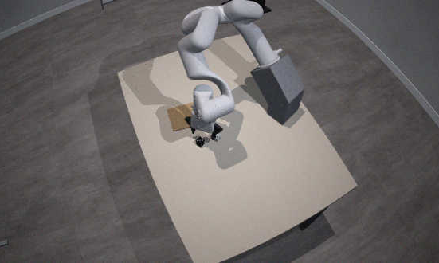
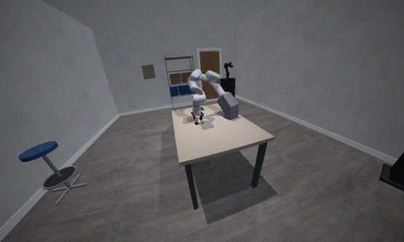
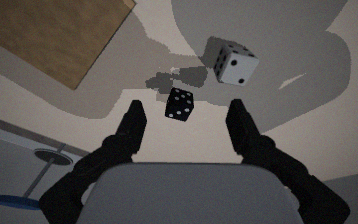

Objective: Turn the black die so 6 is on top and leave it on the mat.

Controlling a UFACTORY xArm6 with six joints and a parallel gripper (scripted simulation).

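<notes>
Right now the black die is 20 mm ahead of my hand, 10 mm to the left of it and 40 mm below it. The rest, counted from my hand: green die: 80 mm behind, 100 mm to the right, 40 mm below; white die: 50 mm behind, 20 mm to the left, 40 mm below.
</notes>
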